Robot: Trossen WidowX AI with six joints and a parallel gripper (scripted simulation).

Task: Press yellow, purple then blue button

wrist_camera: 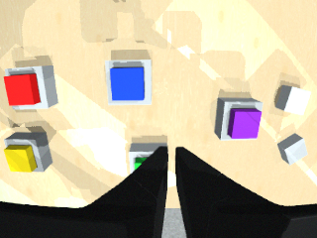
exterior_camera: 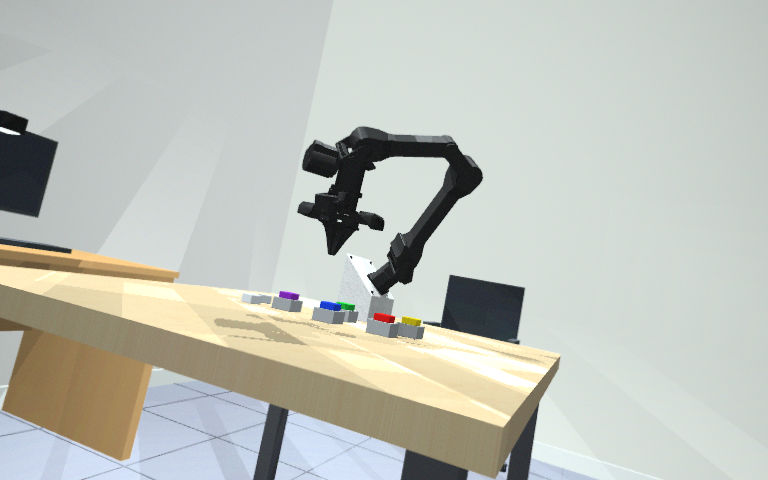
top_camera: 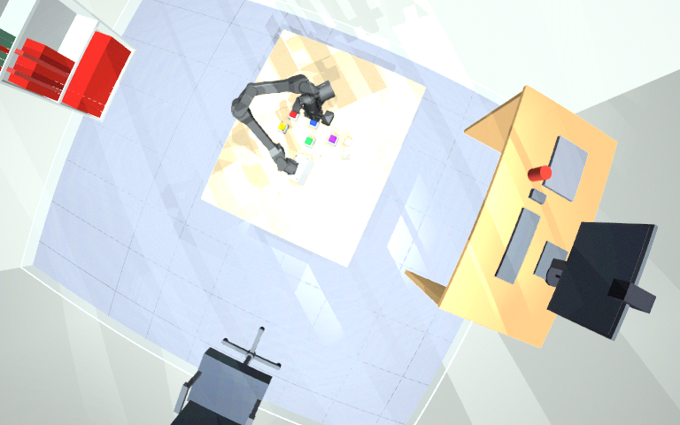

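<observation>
Now: the purple button 10 cm below my gripper tip, 9 cm to the right of it and 3 cm behind it. The rest, counted from my gripper tip: green button (10 cm below, 8 cm behind, 3 cm to the left); then red button (15 cm to the left, 10 cm below, 4 cm ahead); then blue button (10 cm below, 3 cm to the left, 3 cm ahead).
</observation>
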